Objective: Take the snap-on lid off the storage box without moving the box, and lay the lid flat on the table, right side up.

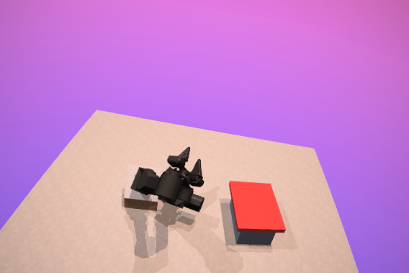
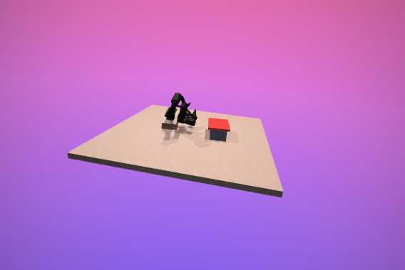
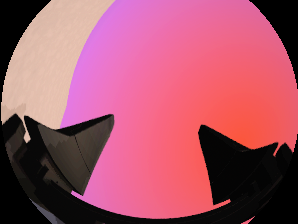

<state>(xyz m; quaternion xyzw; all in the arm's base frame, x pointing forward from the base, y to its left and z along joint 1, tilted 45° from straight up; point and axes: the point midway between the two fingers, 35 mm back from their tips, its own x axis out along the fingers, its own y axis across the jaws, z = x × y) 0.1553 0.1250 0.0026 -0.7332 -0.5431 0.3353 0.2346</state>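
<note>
My gripper tip is 26 cm short of the red lid, 15 cm to the left of it and 9 cm above it. Also, from my gripper tip: grey storage box: 26 cm ahead, 15 cm to the right, 14 cm below.
</note>
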